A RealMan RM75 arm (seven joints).
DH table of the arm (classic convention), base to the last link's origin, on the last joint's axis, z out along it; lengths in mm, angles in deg. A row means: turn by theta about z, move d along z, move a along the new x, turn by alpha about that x. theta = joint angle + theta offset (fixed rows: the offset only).
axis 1: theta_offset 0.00; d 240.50; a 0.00; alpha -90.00
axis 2: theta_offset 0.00; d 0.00; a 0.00; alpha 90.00
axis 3: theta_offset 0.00; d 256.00; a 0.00; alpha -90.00
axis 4: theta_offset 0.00; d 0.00; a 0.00; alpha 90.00
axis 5: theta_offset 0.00; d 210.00; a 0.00; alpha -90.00
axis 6: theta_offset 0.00; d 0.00; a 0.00; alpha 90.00
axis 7: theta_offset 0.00; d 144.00; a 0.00; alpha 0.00
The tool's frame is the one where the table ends.
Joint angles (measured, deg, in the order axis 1, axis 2, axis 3, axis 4, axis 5, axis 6, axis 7), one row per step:
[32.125 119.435 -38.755 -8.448 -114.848 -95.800 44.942]
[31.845 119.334 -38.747 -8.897 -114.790 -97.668 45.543]
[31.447 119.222 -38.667 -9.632 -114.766 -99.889 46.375]
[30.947 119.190 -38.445 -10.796 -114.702 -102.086 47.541]
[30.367 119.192 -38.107 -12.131 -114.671 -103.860 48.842]
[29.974 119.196 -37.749 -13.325 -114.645 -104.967 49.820]
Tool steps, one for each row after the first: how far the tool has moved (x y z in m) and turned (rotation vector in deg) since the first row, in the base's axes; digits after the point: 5 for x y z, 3 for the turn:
[-0.00128 -0.00228 0.00386 -0.711 1.296 0.320]
[-0.00237 -0.00478 0.00893 -1.505 2.739 0.662]
[-0.00319 -0.00658 0.01466 -2.159 4.098 0.830]
[-0.00302 -0.00777 0.02014 -2.603 5.071 0.707]
[-0.00268 -0.00760 0.02451 -2.661 5.548 0.624]

